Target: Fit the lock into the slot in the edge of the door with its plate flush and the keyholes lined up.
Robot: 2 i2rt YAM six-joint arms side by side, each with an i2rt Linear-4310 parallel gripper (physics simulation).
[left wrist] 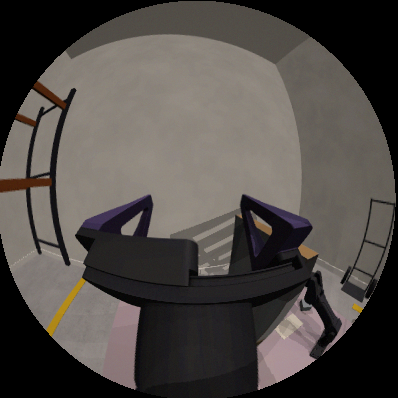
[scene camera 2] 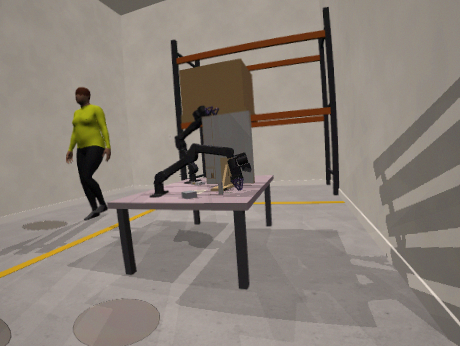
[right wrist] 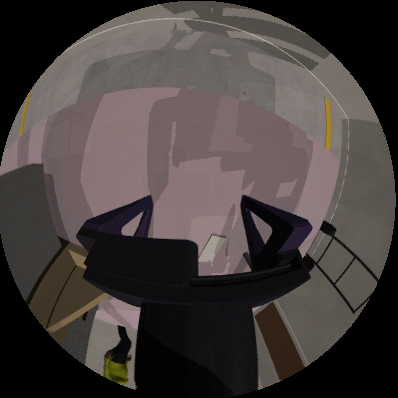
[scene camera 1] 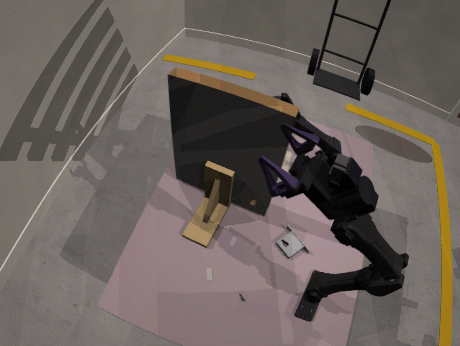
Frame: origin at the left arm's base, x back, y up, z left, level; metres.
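Seen in the pictures: left gripper, fingertip midpoint: [left wrist: 196, 199] [scene camera 2: 216, 107] [scene camera 1: 271, 140]; right gripper, fingertip midpoint: [scene camera 2: 240, 190] [right wrist: 196, 199]; left arm's base, link origin: [scene camera 2: 193, 181] [scene camera 1: 312, 295]; right arm's base, link origin: [scene camera 2: 159, 194] [scene camera 1: 330, 166].
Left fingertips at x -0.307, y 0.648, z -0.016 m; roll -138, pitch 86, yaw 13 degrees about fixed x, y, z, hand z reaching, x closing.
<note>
Offsets run from my left fingertips to a thing's top centre. "*": to the spot under its first point.
The silver lock {dx +0.146, dy -0.622, dz -0.141 m} [scene camera 1: 289, 244] lies flat on the table, its keyhole up and its plate toward the right, apart from the door. The door {dx -0.183, dy -0.106, dz -0.222 m} [scene camera 1: 225, 135] [scene camera 2: 235, 145] stands upright with a wooden stand [scene camera 1: 199, 231] against its face. A small keyhole {* dx -0.049, dy -0.582, dz -0.213 m} [scene camera 1: 253, 202] shows low in it. The slot in its edge cannot be made out. My left gripper [scene camera 1: 272, 143] [scene camera 2: 212, 110] [left wrist: 196, 199] is open and empty, high beside the door's edge. My right gripper [scene camera 2: 238, 185] [right wrist: 196, 199] is open and empty, low over the table on the other side from my left arm in scene camera 2.
A pale flat piece [scene camera 1: 209, 274] [right wrist: 212, 247] and a small dark rod {dx +0.070, dy -0.638, dz +0.125 m} [scene camera 1: 242, 297] lie on the table. A grey block {dx -0.107, dy -0.612, dz -0.666 m} [scene camera 2: 189, 194] sits near the table's front edge in scene camera 2. A person [scene camera 2: 90, 130] stands away from the table. A hand truck [scene camera 1: 337, 84] is beyond it.
</note>
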